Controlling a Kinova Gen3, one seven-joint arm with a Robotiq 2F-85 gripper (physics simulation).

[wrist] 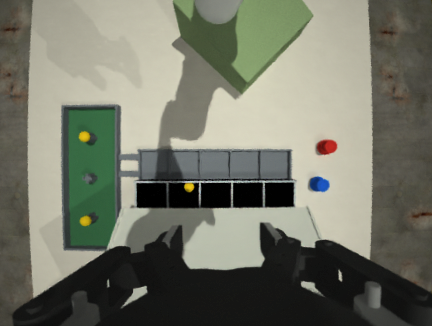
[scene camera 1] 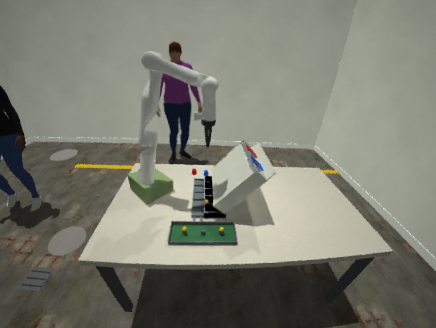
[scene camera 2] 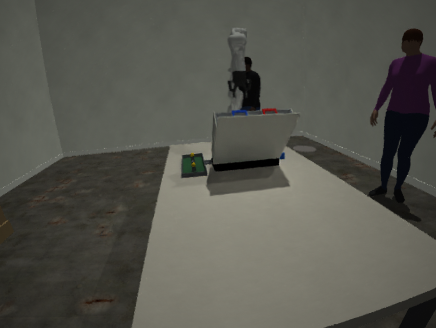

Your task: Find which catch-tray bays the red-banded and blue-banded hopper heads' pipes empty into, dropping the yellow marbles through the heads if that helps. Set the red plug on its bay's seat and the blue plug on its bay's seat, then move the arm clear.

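Pixels of known places: gripper, fingertip midpoint: point(wrist: 221, 236) point(scene camera 1: 207, 144) point(scene camera 2: 240, 98); arm's base, link origin: point(wrist: 216, 0) point(scene camera 1: 146, 181).
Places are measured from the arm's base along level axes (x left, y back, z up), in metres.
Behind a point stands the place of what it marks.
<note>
My gripper point(scene camera 1: 208, 144) {y -0.381, x 0.050, z 0.273 m} point(scene camera 2: 239, 92) {y -0.381, x 0.050, z 0.273 m} point(wrist: 221, 236) {y -0.381, x 0.050, z 0.273 m} is open and empty, high above the table near the slanted white hopper housing point(scene camera 1: 235, 177) {y -0.559, x -0.030, z 0.124 m} point(scene camera 2: 255, 140) {y -0.619, x 0.098, z 0.072 m} point(wrist: 225, 245) {y -0.474, x 0.083, z 0.044 m}. A yellow marble point(scene camera 1: 206, 201) {y -0.396, x -0.017, z -0.095 m} point(wrist: 189, 187) {y -0.396, x -0.006, z -0.090 m} lies in the black catch-tray bay second from the left in the wrist view. The red band point(scene camera 1: 251, 151) {y -0.657, x 0.205, z 0.183 m} point(scene camera 2: 269, 111) {y -0.622, x 0.168, z 0.216 m} and blue band point(scene camera 1: 256, 163) {y -0.677, x 0.055, z 0.181 m} point(scene camera 2: 240, 113) {y -0.643, x 0.024, z 0.214 m} mark heads on the housing's top. The red plug point(scene camera 1: 194, 171) {y -0.253, x 0.306, z -0.089 m} point(wrist: 327, 147) {y -0.253, x 0.310, z -0.081 m} and blue plug point(scene camera 1: 206, 172) {y -0.350, x 0.304, z -0.086 m} point(wrist: 319, 184) {y -0.345, x 0.304, z -0.081 m} stand on the table beside the tray. The pipes are hidden.
A row of grey compartments point(wrist: 215, 165) {y -0.336, x 0.048, z -0.115 m} adjoins the black bays. The green tray point(scene camera 1: 172, 240) {y -0.259, x -0.321, z -0.119 m} point(wrist: 65, 175) {y -0.413, x -0.319, z -0.104 m} holds two yellow marbles point(wrist: 84, 136) {y -0.312, x -0.262, z -0.067 m} point(wrist: 85, 220) {y -0.505, x -0.234, z -0.068 m} on posts, with a bare grey post point(scene camera 1: 203, 232) {y -0.414, x -0.263, z -0.094 m} point(wrist: 89, 178) {y -0.410, x -0.249, z -0.090 m} between them. The green base block point(scene camera 1: 150, 185) {y -0.041, x -0.037, z 0.001 m} point(wrist: 265, 35) {y -0.041, x 0.113, z -0.025 m} supports the arm.
</note>
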